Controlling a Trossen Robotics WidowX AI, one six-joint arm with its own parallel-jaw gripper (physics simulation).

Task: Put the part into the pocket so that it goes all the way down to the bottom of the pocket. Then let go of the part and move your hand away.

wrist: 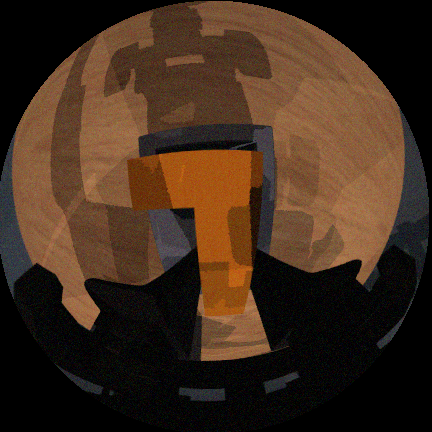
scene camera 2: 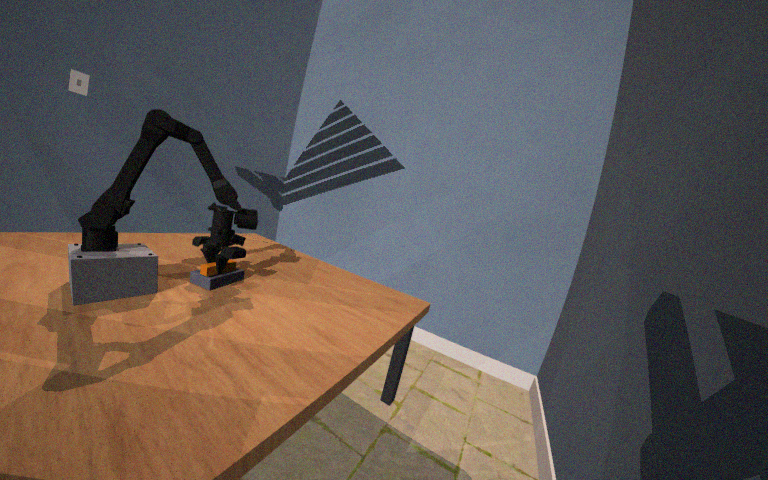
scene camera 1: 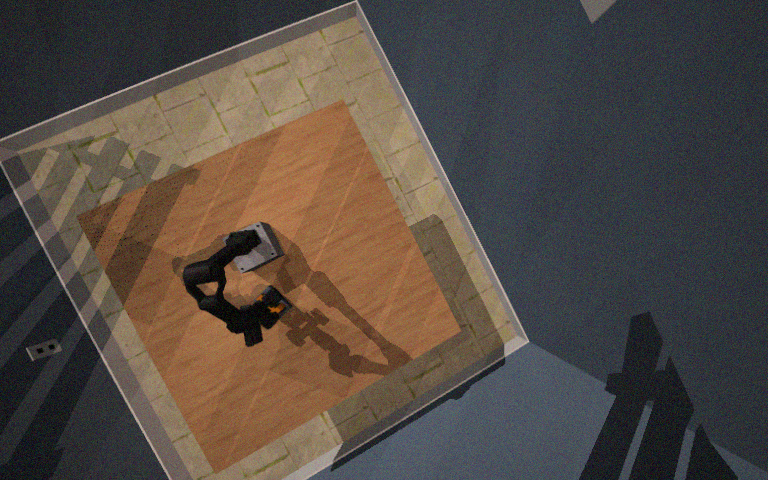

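Pixels of known places: gripper, fingertip midpoint: [wrist: 221, 249] [scene camera 2: 215, 272] [scene camera 1: 268, 302]; arm's base at its link origin: [scene camera 2: 98, 248] [scene camera 1: 251, 239].
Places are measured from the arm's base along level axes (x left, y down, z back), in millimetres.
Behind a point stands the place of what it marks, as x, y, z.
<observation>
The orange L-shaped part [scene camera 1: 276, 309] @[-44, 39, -317] [scene camera 2: 210, 269] @[-100, 48, -248] [wrist: 215, 180] @[-56, 39, -324] is between the fingers of my gripper [scene camera 2: 222, 264] @[-76, 69, -274] [wrist: 221, 249] @[-76, 69, -274], which is shut on its long arm. The dark grey block with the pocket [scene camera 2: 227, 278] @[-109, 82, -300] [wrist: 207, 133] @[-45, 69, -349] lies on the table under the part. In scene camera 2 the part shows above the block's top. In the wrist view the part's short arm reaches out over the block's left wall, and a dark strip of pocket shows past its far edge. The fingers hide the near end of the pocket. Whether the part touches the rim cannot be told.
The grey base box [scene camera 1: 258, 257] @[-5, 1, -82] [scene camera 2: 113, 278] @[-100, 49, -22] of the arm stands beside the block on the wooden table [scene camera 1: 317, 186] @[337, 104, 129] [scene camera 2: 254, 345] @[-445, 105, -216]. The table's corner and edge are to the right in scene camera 2. Shadows of the arm fall across the table around the block.
</observation>
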